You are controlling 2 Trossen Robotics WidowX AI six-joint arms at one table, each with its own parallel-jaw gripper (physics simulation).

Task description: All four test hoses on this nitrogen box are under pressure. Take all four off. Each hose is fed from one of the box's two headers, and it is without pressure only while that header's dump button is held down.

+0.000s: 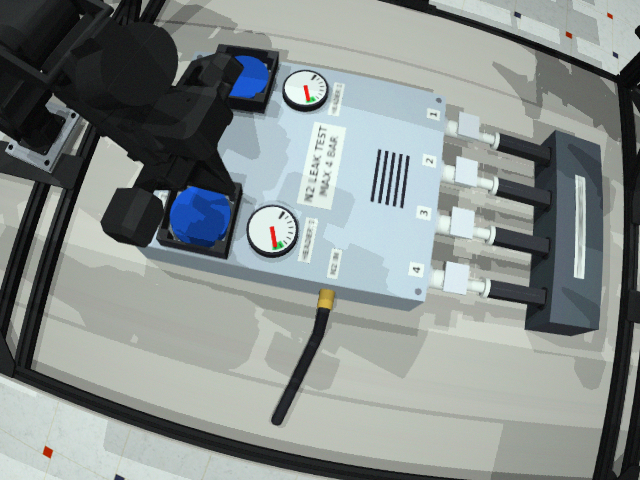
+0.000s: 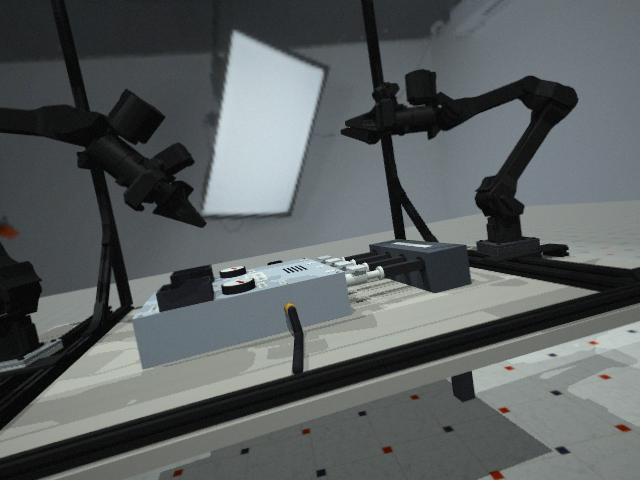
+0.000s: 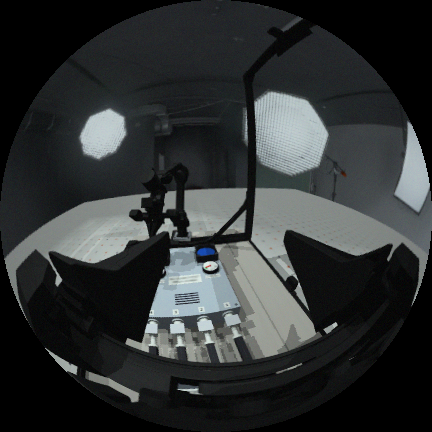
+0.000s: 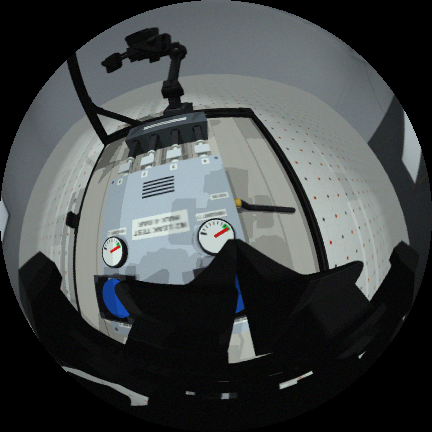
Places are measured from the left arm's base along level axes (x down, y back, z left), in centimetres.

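Where they show: left gripper, fingertip midpoint: [image 1: 635, 58] [image 2: 342, 128] [image 3: 228, 237]; right gripper, fingertip midpoint: [image 1: 231, 192] [image 2: 204, 225] [image 4: 232, 244]; left arm's base at its link origin: [image 2: 505, 240] [image 4: 175, 105]; right arm's base at its link origin: [image 1: 41, 131] [image 2: 12, 354] [image 3: 182, 234].
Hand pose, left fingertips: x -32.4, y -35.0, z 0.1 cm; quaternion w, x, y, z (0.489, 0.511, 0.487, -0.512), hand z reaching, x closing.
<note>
Each offset is from my left fingertips to the top centre of the thing. "pt": to the spot under its first point.
The pale blue nitrogen box [image 1: 366, 157] [image 2: 247, 324] [image 3: 189, 287] [image 4: 189, 193] lies on the table. It carries two blue dump buttons [image 1: 199, 216] [image 1: 251, 76] and two gauges [image 1: 271, 230] [image 1: 305, 90]. All four hoses are plugged in at ports 1 @[pt dy -9.1, dx +29.4, dz -2.8 cm] [image 1: 468, 126], 2 [image 1: 467, 171], 3 [image 1: 462, 223] and 4 @[pt dy -4.0, dx +29.5, dz +17.4 cm] [image 1: 456, 278]. My right gripper [image 1: 230, 188] [image 2: 199, 221] [image 4: 232, 244] is shut and empty. It points down, well above the box's button end. My left gripper [image 2: 347, 133] [image 3: 228, 237] is open and empty, high above the hoses.
The hoses run into a dark manifold block [image 1: 547, 238] [image 2: 442, 267]. A black supply hose with a yellow fitting @[pt dy -16.2, dx +35.8, dz +33.1 cm] [image 1: 304, 362] [image 2: 296, 333] leaves the box's front side. Black frame rails [image 2: 366, 367] edge the table, and a black pole [image 2: 385, 143] stands behind it.
</note>
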